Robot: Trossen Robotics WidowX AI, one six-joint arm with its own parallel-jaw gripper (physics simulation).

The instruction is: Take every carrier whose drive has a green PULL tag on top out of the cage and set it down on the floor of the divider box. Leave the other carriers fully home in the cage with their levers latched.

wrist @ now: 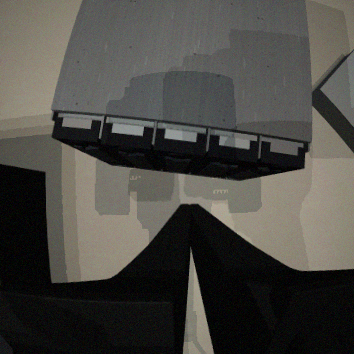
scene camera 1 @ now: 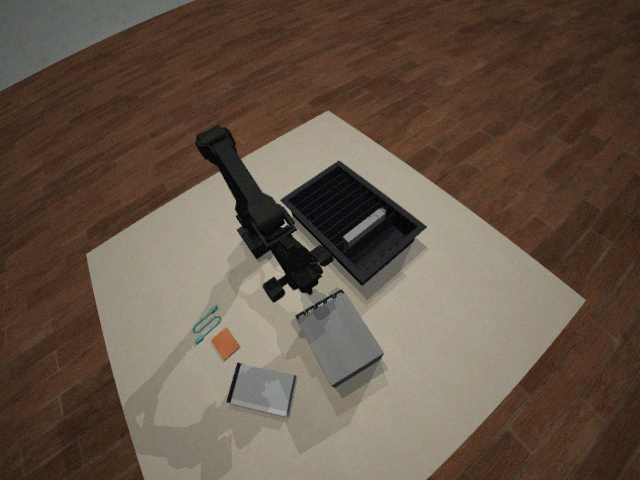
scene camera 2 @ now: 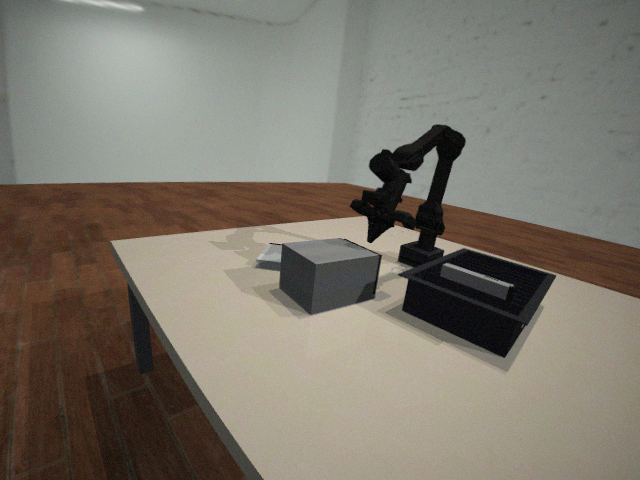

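Seen in the pictures: gripper, between the fingertips: (wrist: 188, 211) (scene camera 1: 310, 293) (scene camera 2: 368, 242); arm's base, origin of its link: (scene camera 2: 425, 247).
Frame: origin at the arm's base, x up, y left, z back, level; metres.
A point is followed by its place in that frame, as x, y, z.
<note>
The grey cage (scene camera 1: 343, 341) {0.059, 0.013, -0.490} (scene camera 2: 330, 279) {0.017, 0.079, -0.527} (wrist: 190, 60) {0.058, 0.016, -0.420} stands on the table. In the wrist view several black carrier fronts with pale labels sit side by side along its near edge. Their levers are too dark and foreshortened to read, and no green PULL tag shows. The black divider box (scene camera 1: 383, 195) {0.032, 0.409, -0.186} (scene camera 2: 454, 320) {-0.028, 0.295, -0.357} stands beside the cage. A long silver block (scene camera 1: 364, 227) {0.049, 0.269, -0.255} (scene camera 2: 475, 280) {0.039, 0.283, -0.260} sits upright in it, between the narrow slots and the wide open compartment. My gripper (scene camera 1: 310, 290) {0.061, 0.016, -0.337} (scene camera 2: 370, 241) {0.061, 0.016, -0.337} (wrist: 188, 211) {0.061, 0.016, -0.337} is shut and empty, above and in front of the carrier fronts, apart from the cage.
A flat silver, dark-edged piece (scene camera 1: 263, 390) {-0.034, -0.233, -0.454} (scene camera 2: 269, 255) {-0.034, -0.227, -0.490} (wrist: 342, 90) {-0.034, -0.176, -0.470} lies on the table beside the cage. An orange square (scene camera 1: 225, 344) {-0.056, -0.277, -0.271} and a teal cable (scene camera 1: 219, 321) {-0.055, -0.263, -0.194} lie nearby. The divider box's raised rim is close to the arm's side.
</note>
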